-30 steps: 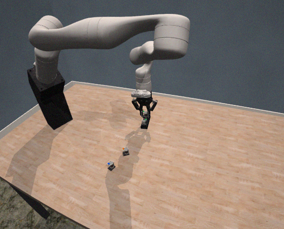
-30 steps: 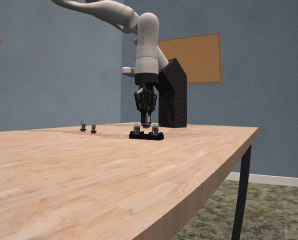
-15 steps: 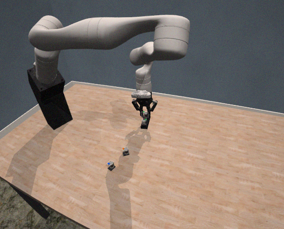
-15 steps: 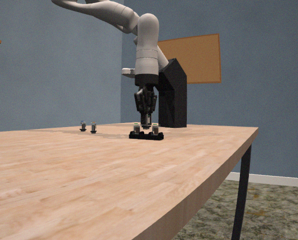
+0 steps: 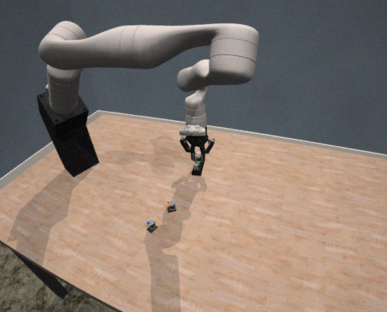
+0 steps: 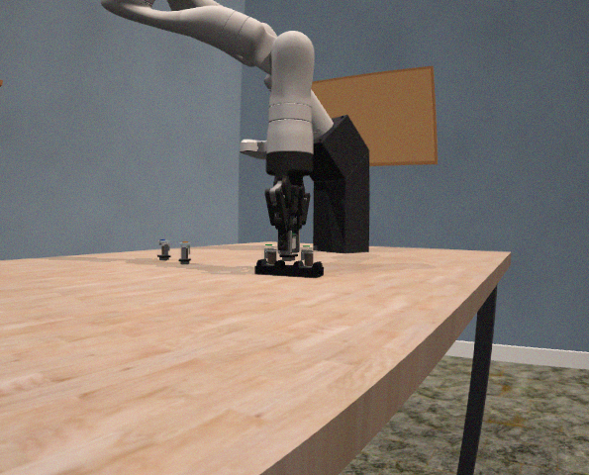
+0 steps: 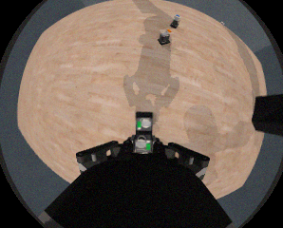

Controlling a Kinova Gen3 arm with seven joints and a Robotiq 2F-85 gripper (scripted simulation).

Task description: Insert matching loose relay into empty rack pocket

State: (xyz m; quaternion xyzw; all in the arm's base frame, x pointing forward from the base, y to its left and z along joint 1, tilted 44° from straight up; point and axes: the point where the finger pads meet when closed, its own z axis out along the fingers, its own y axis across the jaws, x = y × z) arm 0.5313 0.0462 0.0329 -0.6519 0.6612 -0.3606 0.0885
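My hand is 4 cm above the black rack. The rest, counted from my hand: orange-button relay (8 cm behind, 23 cm to the right, 3 cm below); blue-button relay (14 cm behind, 30 cm to the right, 3 cm below).
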